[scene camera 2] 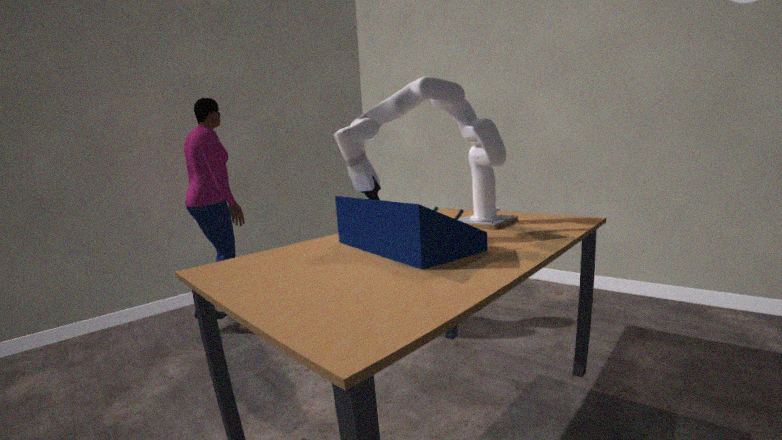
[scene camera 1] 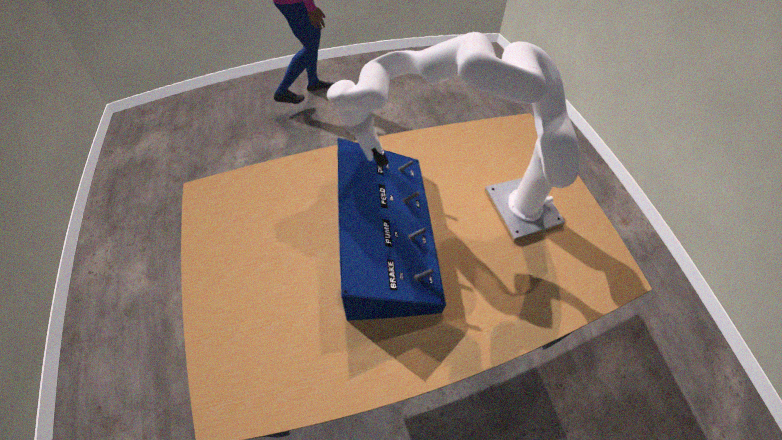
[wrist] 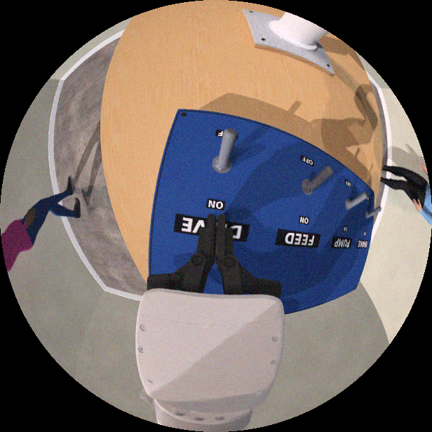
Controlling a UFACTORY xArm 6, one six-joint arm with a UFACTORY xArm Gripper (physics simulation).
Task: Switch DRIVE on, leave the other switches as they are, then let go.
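Pixels of known places: gripper, fingertip midpoint: (scene camera 1: 383, 163); arm's base at its link origin: (scene camera 2: 485, 218) (scene camera 1: 525, 205).
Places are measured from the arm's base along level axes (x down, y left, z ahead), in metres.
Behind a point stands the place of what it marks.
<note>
A blue sloped panel (scene camera 1: 358, 246) @[x -0.134, y 0.093, z 0.571 m] (scene camera 2: 382, 229) @[x -0.066, y 0.037, z 0.608 m] (wrist: 190, 165) carries four grey levers. The DRIVE lever (scene camera 1: 406, 168) @[x -0.088, y -0.165, z 0.370 m] (wrist: 226, 150) leans toward its OFF label, which it partly covers in the wrist view. The FEED lever (scene camera 1: 411, 200) @[x -0.086, y -0.048, z 0.393 m] (wrist: 318, 179), PUMP lever (scene camera 1: 417, 236) @[x -0.088, y 0.071, z 0.410 m] (wrist: 357, 201) and BRAKE lever (scene camera 1: 423, 276) @[x -0.088, y 0.188, z 0.431 m] (wrist: 373, 212) also lean to the OFF side. My gripper (scene camera 1: 382, 163) @[x -0.107, y -0.180, z 0.437 m] (scene camera 2: 374, 195) @[x -0.107, y -0.180, z 0.437 m] (wrist: 216, 222) is shut and empty. Its tips are over the DRIVE name label, just beside the ON label (wrist: 215, 204), apart from the lever.
The panel stands on a wooden table (scene camera 1: 246, 273) @[x 0.022, y 0.019, z 0.897 m] (scene camera 2: 306, 290) @[x 0.021, y 0.105, z 0.922 m] (wrist: 150, 65). My arm's base plate (scene camera 1: 530, 227) @[x 0.000, y 0.082, z 0.023 m] (scene camera 2: 505, 221) @[x 0.005, y 0.099, z 0.000 m] (wrist: 260, 42) is on the table beyond the OFF side. A person in a pink top (scene camera 2: 205, 169) (wrist: 15, 240) is on the floor beyond the table.
</note>
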